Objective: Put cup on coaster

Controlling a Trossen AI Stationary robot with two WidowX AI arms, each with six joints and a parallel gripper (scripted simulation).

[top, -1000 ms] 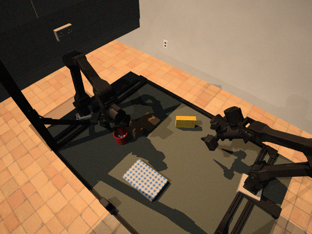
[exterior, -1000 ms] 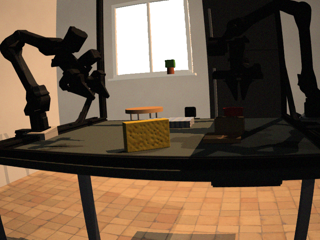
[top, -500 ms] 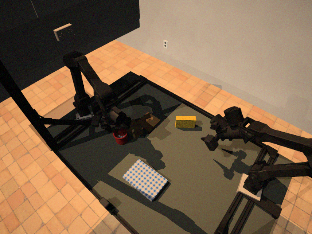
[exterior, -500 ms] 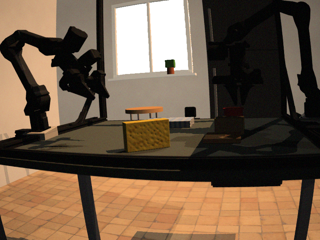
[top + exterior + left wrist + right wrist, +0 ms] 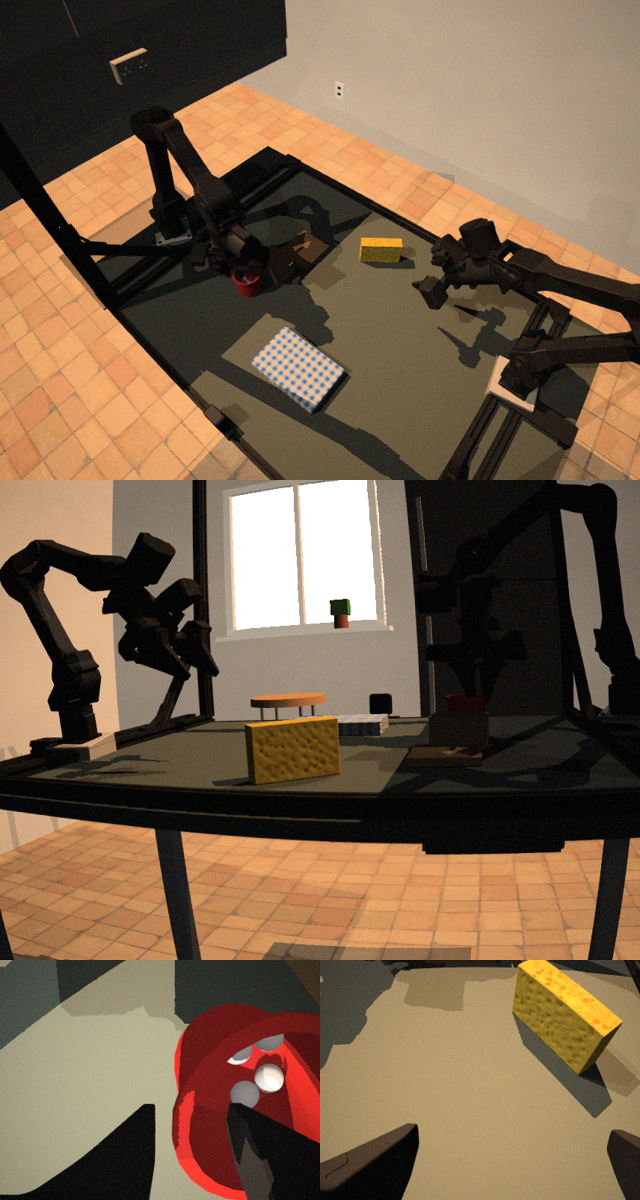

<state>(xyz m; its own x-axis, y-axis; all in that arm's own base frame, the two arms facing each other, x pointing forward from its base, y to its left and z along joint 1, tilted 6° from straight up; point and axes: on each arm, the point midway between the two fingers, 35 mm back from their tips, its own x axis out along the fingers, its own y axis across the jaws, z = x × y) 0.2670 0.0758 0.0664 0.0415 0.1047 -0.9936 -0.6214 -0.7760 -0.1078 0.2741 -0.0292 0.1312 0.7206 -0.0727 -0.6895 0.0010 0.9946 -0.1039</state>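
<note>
Right now the red cup is 10 mm ahead of my left hand, 30 mm to the right of it and 60 mm below it. Round my left hand: brown coaster 190 mm ahead, 90 mm to the right, 80 mm below; brown block 100 mm ahead, 60 mm to the right, 60 mm below.
</note>
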